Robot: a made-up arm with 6 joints.
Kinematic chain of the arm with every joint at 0, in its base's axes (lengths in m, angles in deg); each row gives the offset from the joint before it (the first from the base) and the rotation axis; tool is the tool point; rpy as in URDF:
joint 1: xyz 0 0 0.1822 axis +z
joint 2: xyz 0 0 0 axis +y
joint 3: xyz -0.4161 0 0.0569 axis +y
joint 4: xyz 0.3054 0 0.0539 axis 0.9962 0 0.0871
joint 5: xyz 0 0 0 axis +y
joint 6: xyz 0.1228 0 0.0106 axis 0.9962 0 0.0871
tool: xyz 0 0 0 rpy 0 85 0
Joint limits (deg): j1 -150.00..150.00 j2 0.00..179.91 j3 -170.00..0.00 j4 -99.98..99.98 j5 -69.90..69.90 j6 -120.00..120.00
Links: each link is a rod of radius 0.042 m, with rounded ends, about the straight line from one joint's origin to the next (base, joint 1, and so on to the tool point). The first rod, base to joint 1, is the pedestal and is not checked.
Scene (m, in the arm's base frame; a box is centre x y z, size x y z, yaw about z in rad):
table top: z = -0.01
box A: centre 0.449 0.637 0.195 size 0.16 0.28 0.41 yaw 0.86
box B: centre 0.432 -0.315 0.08 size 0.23 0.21 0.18 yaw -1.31
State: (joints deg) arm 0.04 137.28 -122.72 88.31 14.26 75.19
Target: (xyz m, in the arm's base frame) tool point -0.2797 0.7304 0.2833
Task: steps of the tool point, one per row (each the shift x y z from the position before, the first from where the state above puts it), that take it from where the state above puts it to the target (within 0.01 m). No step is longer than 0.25 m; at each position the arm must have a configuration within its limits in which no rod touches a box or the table.
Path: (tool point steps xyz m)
1: -0.0513 0.1521 0.0766
2: -0.0865 0.1284 0.0743
3: -0.1132 0.0962 0.0712
4: -0.1290 0.0580 0.0671
5: -0.1329 0.0176 0.0620
6: -0.0848 0.1290 -0.1019
7: -0.1305 0.0909 -0.1110
8: -0.1578 0.0408 -0.1157
9: -0.1647 -0.0136 -0.1167

